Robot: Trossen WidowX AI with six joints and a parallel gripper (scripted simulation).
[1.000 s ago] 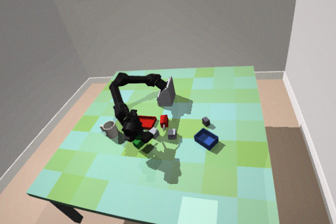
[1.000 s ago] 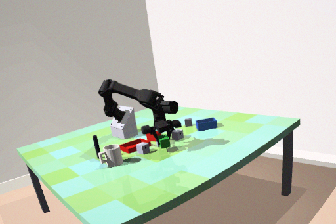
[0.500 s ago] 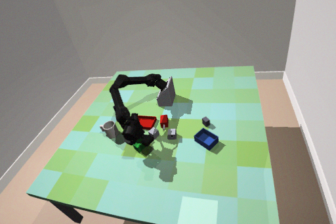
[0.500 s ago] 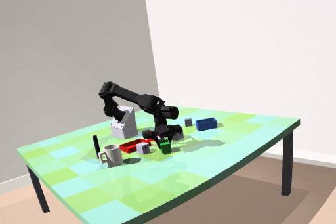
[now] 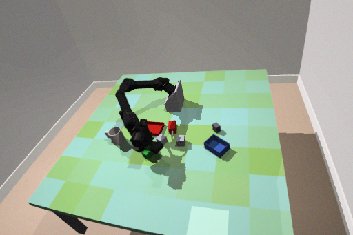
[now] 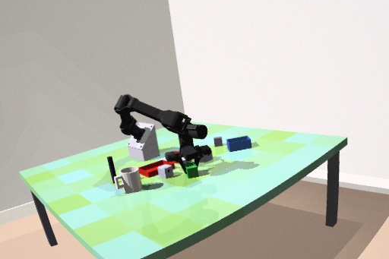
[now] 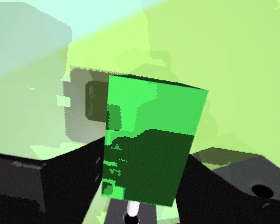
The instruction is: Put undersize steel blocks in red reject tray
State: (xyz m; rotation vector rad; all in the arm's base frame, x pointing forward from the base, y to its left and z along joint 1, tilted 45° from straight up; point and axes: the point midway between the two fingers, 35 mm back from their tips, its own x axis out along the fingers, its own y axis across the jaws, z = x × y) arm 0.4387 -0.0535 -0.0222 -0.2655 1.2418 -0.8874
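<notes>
Now: the green GO gauge 10 mm behind my gripper tip and 20 mm above it. From my gripper tip the other things lie so: steel block: 80 mm behind, 150 mm to the left, 20 mm above; mug: 60 mm behind, 270 mm to the right, 30 mm above; red reject tray: 170 mm behind, 70 mm to the right.
</notes>
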